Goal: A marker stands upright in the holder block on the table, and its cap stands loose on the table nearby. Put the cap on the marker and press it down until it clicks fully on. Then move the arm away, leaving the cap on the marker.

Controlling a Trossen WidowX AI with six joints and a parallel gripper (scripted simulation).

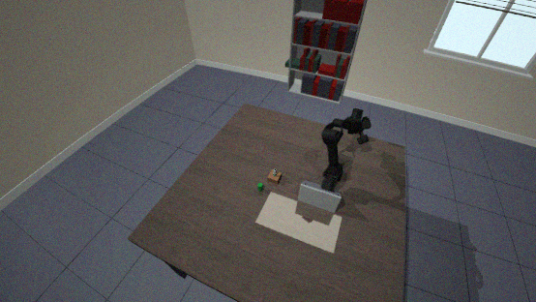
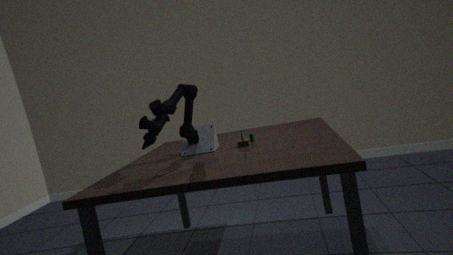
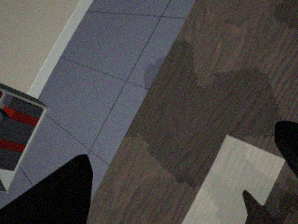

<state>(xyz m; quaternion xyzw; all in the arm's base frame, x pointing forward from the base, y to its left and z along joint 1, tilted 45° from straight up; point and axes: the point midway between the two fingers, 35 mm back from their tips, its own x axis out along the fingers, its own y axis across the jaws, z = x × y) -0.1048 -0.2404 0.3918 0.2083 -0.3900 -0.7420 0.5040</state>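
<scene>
Right now the green cap is 480 mm ahead of my gripper tip, 550 mm to the left of it and 140 mm below it. Round my gripper tip: holder block: 430 mm ahead, 450 mm to the left, 150 mm below; marker: 430 mm ahead, 450 mm to the left, 100 mm below.
</scene>
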